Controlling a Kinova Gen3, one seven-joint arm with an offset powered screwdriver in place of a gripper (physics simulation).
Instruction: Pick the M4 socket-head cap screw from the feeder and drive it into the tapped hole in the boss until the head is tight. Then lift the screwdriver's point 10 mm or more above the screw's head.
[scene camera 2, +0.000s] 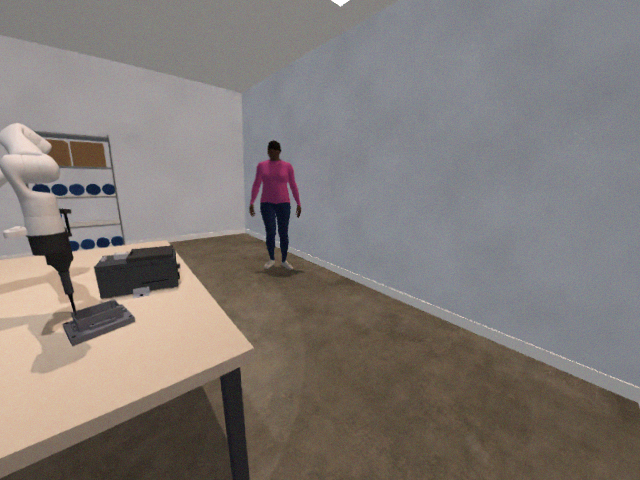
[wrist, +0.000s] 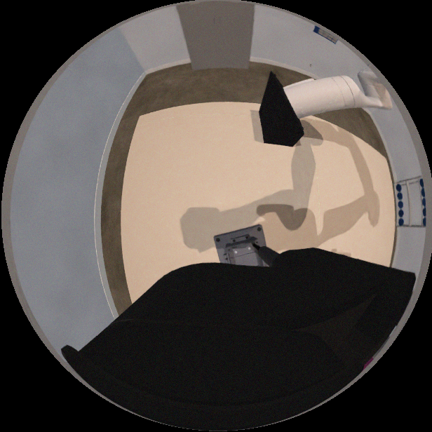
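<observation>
The screwdriver, which stands in place of a gripper (scene camera 2: 74, 312) (wrist: 254, 245), points down with its thin bit at the near-left end of the raised part of the dark grey fixture (scene camera 2: 105, 329) (wrist: 250, 231). The tip looks to be at or just over this part; contact cannot be made out. It has no fingers to show as open or shut. The M4 screw and the tapped hole cannot be made out at the tip. The black box that looks like the feeder (scene camera 2: 136, 277) stands behind the fixture, with a small light grey piece at its front foot.
The wooden table (scene camera 2: 170, 341) (wrist: 170, 165) has its right edge beyond the box and fixture. A person in a pink top (scene camera 2: 275, 180) stands on the floor by the blue-grey wall. A shelf rack (scene camera 2: 116, 205) stands behind the arm. The white arm (scene camera 2: 42, 211) (wrist: 325, 95) rises above the table.
</observation>
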